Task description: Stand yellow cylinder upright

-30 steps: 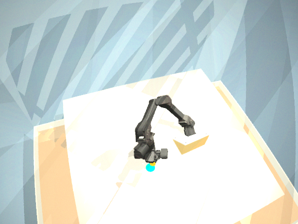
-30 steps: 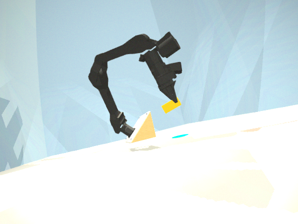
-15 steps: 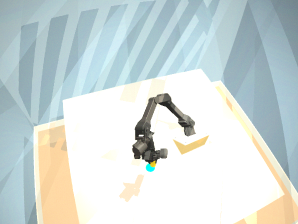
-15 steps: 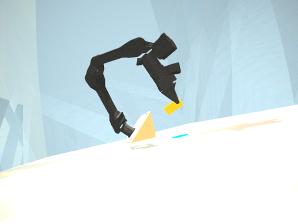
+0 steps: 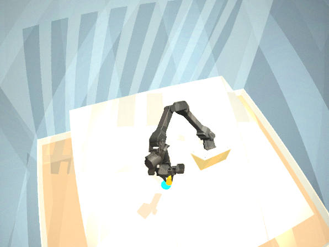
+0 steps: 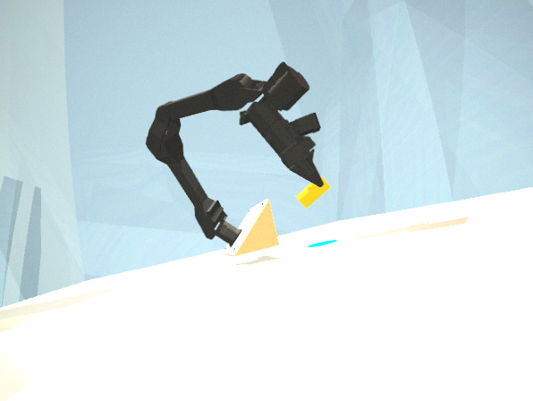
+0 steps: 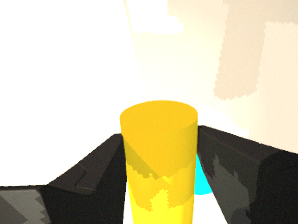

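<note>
The cyan circle lies 30 mm to the right of my gripper tip and 120 mm below it. The rest, counted from my gripper tip: yellow cylinder 10 mm behind, 20 mm to the right, 10 mm below.
</note>
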